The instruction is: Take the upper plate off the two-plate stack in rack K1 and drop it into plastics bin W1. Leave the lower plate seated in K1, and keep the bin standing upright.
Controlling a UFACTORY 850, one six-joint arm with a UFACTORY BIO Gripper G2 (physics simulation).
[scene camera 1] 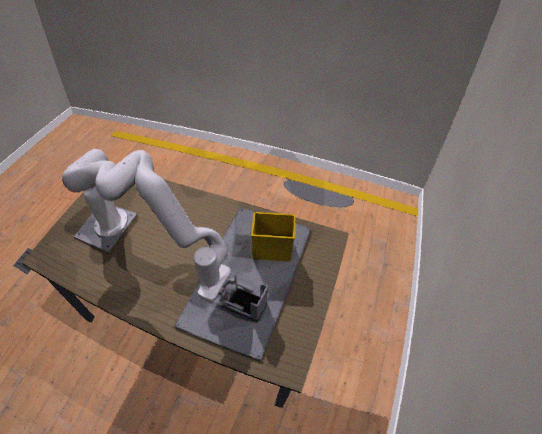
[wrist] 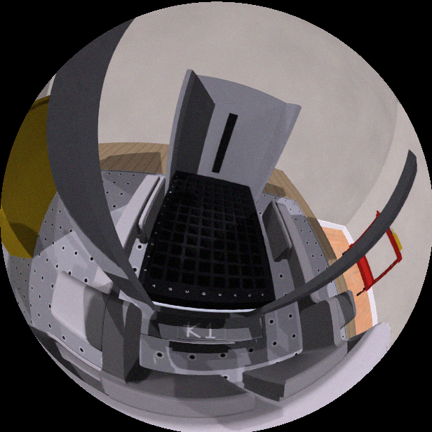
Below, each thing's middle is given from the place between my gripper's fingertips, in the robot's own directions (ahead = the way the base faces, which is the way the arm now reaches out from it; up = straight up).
The black plate (wrist: 206,250) is 20 mm below my hand and 10 mm behind it. Also, from my hand: yellow plastics bin W1 (scene camera 1: 272,234): 310 mm to the left, 50 mm behind, 30 mm above.
